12 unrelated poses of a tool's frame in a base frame.
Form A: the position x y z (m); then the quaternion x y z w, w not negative.
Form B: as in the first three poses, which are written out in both.
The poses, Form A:
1: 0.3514 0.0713 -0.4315 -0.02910 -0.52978 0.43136 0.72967
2: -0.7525 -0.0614 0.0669 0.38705 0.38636 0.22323 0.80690
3: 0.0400 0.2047 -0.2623 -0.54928 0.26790 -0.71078 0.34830
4: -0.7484 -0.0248 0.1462 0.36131 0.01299 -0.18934 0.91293
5: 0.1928 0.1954 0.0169 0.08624 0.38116 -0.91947 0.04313
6: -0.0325 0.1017 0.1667 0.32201 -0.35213 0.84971 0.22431
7: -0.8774 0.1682 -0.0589 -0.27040 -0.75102 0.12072 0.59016
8: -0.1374 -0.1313 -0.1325 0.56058 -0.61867 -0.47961 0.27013
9: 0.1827 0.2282 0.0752 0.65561 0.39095 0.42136 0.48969
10: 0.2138 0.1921 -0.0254 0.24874 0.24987 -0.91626 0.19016
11: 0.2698 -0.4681 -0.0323 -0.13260 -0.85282 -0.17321 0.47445
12: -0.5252 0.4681 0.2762 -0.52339 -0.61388 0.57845 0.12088
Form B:
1:
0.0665 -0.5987 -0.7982 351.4
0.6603 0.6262 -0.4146 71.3
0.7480 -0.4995 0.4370 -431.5
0 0 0 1

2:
0.6018 -0.0612 0.7963 -752.5
0.6593 0.6007 -0.4521 -61.4
-0.4507 0.7971 0.4018 66.9
0 0 0 1

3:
-0.1540 0.2008 0.9675 40.0
-0.7894 -0.6138 0.0018 204.7
0.5942 -0.7635 0.2530 -262.3
0 0 0 1

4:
0.9280 0.3551 -0.1131 -748.4
-0.3363 0.6672 -0.6646 -24.8
-0.1605 0.6548 0.7386 146.2
0 0 0 1

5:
-0.9814 0.1451 -0.1257 192.8
-0.0136 -0.7057 -0.7084 195.4
-0.1915 -0.6935 0.6946 16.9
0 0 0 1

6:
-0.6920 -0.6080 0.3893 -32.5
0.1544 -0.6514 -0.7429 101.7
0.7052 -0.4540 0.5446 166.7
0 0 0 1

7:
-0.1572 0.2637 -0.9517 -877.4
0.5486 0.8246 0.1378 168.2
0.8212 -0.5005 -0.2743 -58.9
0 0 0 1

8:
-0.2256 -0.4345 -0.8720 -137.4
-0.9527 -0.0886 0.2906 -131.3
-0.2035 0.8963 -0.3940 -132.5
0 0 0 1

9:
0.3392 0.0999 0.9354 182.7
0.9253 -0.2147 -0.3126 228.2
0.1696 0.9715 -0.1653 75.2
0 0 0 1

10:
-0.8039 0.4728 -0.3608 213.8
-0.2242 -0.8028 -0.5525 192.1
-0.5509 -0.3633 0.7514 -25.4
0 0 0 1

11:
-0.5146 0.3905 -0.7633 269.8
0.0618 0.9048 0.4213 -468.1
0.8552 0.1696 -0.4898 -32.3
0 0 0 1

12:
-0.4229 0.5028 -0.7539 -525.2
0.7824 -0.2171 -0.5837 468.1
-0.4571 -0.8367 -0.3016 276.2
0 0 0 1

